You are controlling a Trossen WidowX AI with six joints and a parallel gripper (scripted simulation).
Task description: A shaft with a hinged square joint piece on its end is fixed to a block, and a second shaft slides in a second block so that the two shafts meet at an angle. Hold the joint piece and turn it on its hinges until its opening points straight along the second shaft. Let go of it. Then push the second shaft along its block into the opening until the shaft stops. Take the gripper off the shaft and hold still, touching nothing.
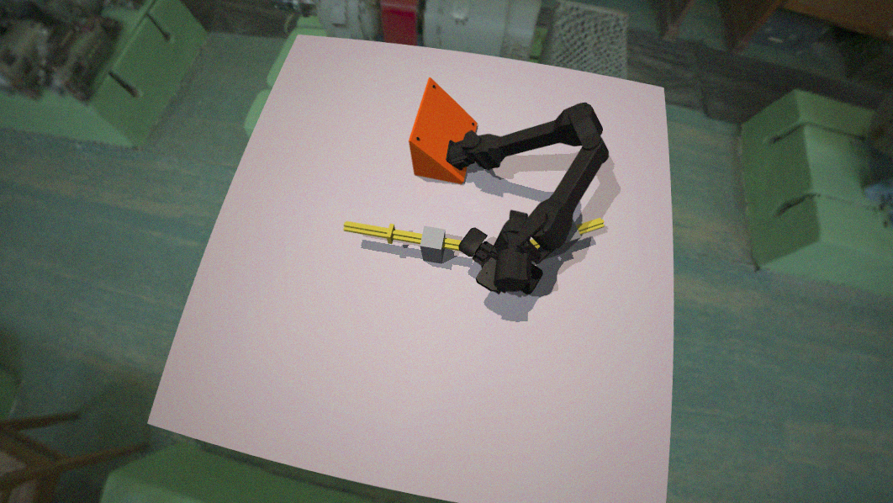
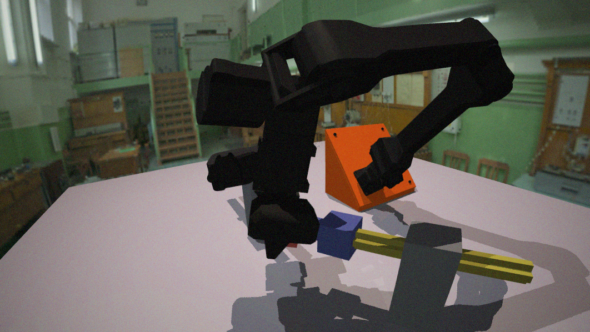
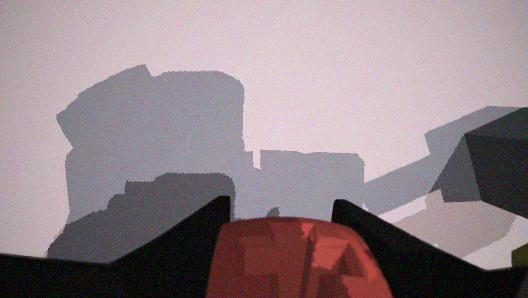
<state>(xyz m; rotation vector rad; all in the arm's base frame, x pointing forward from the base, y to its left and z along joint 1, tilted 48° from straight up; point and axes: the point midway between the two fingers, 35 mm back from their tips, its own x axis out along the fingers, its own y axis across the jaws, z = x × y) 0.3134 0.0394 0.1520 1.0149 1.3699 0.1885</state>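
Now: gripper tip 2 cm past the red joint piece, 1 cm to the right of it and 4 cm below it.
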